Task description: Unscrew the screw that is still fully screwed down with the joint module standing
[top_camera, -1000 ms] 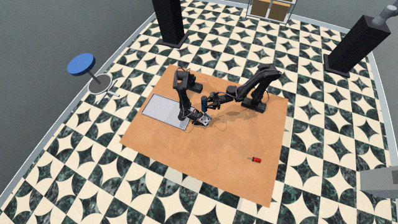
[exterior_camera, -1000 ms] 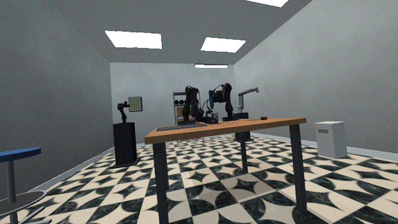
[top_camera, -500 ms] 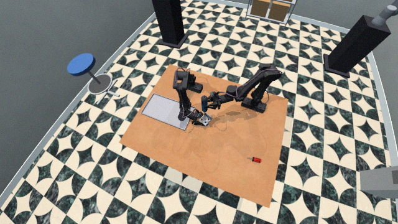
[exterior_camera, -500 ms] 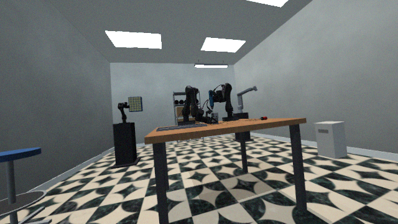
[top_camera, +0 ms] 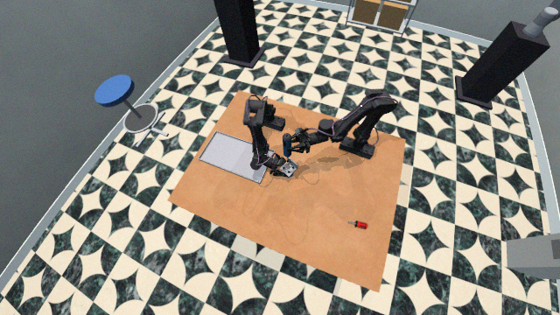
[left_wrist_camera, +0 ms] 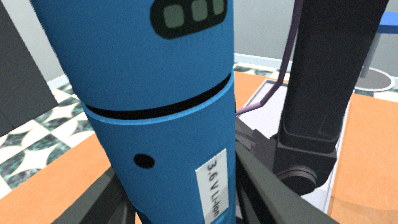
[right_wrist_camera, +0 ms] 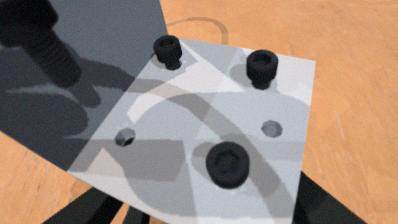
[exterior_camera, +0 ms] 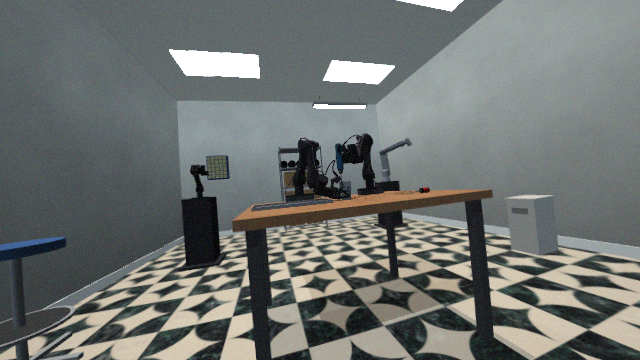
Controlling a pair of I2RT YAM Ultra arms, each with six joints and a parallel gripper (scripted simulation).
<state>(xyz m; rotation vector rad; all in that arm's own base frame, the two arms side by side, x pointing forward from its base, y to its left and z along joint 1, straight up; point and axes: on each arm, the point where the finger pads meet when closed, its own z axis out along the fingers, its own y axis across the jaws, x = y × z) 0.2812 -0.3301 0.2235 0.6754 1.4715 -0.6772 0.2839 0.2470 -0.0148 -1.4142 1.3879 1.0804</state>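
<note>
Now: right hand right at the round joint module. The rest, counted from my right hand: grey mat: 10 mm ahead, 330 mm to the right, 20 mm below; grey bracket: 50 mm above; screw: 10 mm ahead, 20 mm to the right, 50 mm above.
</note>
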